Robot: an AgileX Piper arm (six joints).
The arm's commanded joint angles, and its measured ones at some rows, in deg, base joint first. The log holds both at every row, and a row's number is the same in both.
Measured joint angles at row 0:
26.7, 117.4, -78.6, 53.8, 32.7, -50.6
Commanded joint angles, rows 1 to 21:
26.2, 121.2, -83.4, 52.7, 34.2, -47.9
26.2, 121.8, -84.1, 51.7, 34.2, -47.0
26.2, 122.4, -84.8, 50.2, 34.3, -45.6
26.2, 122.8, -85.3, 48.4, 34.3, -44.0
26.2, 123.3, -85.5, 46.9, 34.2, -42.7
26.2, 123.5, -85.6, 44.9, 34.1, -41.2
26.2, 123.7, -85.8, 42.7, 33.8, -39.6
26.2, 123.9, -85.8, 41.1, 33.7, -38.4
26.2, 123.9, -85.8, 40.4, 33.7, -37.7
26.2, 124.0, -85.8, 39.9, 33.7, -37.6
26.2, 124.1, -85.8, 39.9, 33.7, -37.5
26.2, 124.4, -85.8, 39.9, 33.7, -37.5
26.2, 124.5, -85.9, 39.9, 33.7, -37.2
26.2, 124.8, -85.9, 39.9, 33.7, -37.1
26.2, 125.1, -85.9, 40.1, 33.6, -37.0
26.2, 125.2, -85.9, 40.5, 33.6, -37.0
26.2, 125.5, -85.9, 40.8, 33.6, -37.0
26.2, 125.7, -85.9, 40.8, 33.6, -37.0
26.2, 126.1, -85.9, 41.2, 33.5, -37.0
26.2, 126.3, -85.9, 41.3, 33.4, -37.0
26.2, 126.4, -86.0, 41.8, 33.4, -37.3
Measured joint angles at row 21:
26.7, 125.8, -85.5, 40.7, 33.7, -37.0
